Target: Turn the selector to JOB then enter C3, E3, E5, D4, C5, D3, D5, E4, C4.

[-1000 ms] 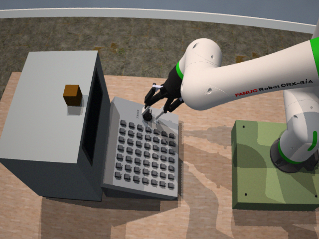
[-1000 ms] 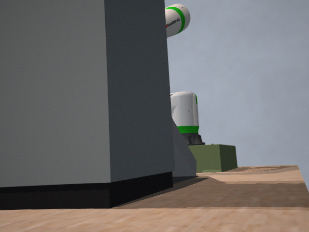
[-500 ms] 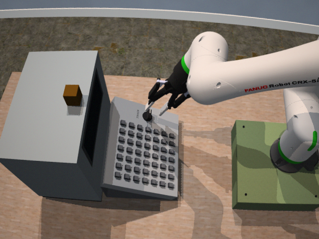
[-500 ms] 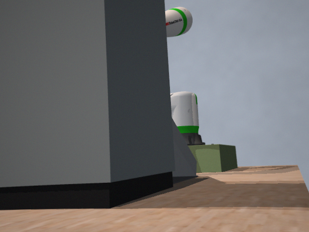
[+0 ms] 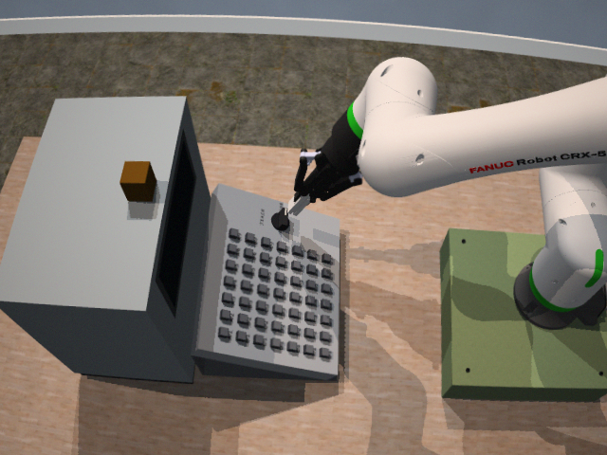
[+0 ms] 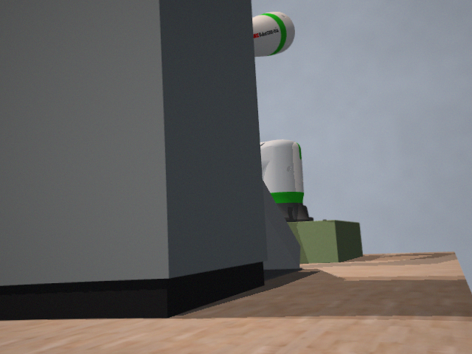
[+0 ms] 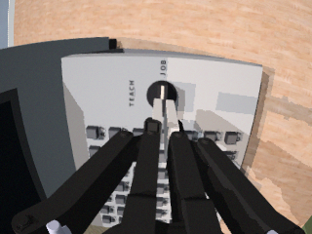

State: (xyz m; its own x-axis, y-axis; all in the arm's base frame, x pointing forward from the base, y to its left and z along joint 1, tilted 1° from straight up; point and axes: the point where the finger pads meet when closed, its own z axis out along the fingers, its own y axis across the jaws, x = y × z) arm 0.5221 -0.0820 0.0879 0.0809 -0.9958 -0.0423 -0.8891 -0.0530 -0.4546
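Now: the C3 key 4 cm ahead of my hand, 20 cm to the left of it and 6 cm below it. From my hand the other things lie so: black selector knob: 4 cm ahead, 7 cm below; grey keypad: 4 cm ahead, 12 cm to the left, 11 cm below.
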